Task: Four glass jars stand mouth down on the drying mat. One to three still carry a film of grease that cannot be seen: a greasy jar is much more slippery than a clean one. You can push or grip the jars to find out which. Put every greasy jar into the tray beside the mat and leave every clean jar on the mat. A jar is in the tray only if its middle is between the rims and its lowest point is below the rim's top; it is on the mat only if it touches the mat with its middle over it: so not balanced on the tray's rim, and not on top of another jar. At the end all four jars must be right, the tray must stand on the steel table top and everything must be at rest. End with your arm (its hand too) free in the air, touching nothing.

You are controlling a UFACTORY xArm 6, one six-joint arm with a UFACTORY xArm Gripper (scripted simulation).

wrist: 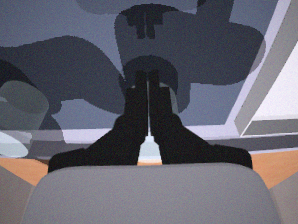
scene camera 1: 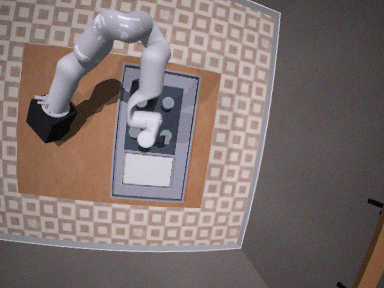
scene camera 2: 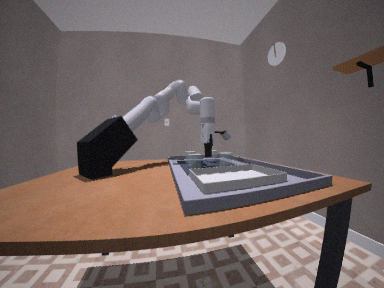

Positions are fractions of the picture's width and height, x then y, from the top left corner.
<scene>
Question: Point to a white tray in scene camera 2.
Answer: At 0.62, 0.61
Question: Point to a steel table top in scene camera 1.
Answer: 0.49, 0.29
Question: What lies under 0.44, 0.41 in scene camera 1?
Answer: A dark drying mat.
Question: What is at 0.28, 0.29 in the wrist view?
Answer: A dark drying mat.
</scene>
